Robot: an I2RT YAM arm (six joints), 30 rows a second.
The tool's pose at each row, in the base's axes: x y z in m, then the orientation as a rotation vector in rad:
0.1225, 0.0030, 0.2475, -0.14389, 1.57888, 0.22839
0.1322, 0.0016, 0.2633, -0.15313, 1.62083, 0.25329
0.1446, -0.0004, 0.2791, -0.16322, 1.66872, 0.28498
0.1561, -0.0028, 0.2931, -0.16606, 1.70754, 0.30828
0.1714, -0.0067, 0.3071, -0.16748, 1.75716, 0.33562
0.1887, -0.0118, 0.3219, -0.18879, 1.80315, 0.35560
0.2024, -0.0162, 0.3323, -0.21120, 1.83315, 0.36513
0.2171, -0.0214, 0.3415, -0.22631, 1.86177, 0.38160
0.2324, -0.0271, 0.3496, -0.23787, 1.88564, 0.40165
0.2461, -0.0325, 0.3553, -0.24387, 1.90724, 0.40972
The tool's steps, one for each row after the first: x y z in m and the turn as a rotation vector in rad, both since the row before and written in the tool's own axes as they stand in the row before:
-0.0161, -0.0028, 0.0089, -0.01917, 0.04259, 0.01451
-0.0167, -0.0039, 0.0106, -0.02347, 0.04872, 0.01874
-0.0154, -0.0042, 0.0089, -0.01415, 0.03881, 0.01710
-0.0165, -0.0065, 0.0114, -0.01505, 0.04935, 0.02172
-0.0185, -0.0079, 0.0118, -0.02105, 0.04913, 0.00395
-0.0138, -0.0069, 0.0087, -0.01567, 0.03359, -0.00485
-0.0133, -0.0084, 0.0090, -0.01668, 0.03105, 0.00351
-0.0127, -0.0093, 0.0091, -0.01764, 0.02587, 0.00688
-0.0102, -0.0089, 0.0081, -0.00671, 0.02235, 0.00416

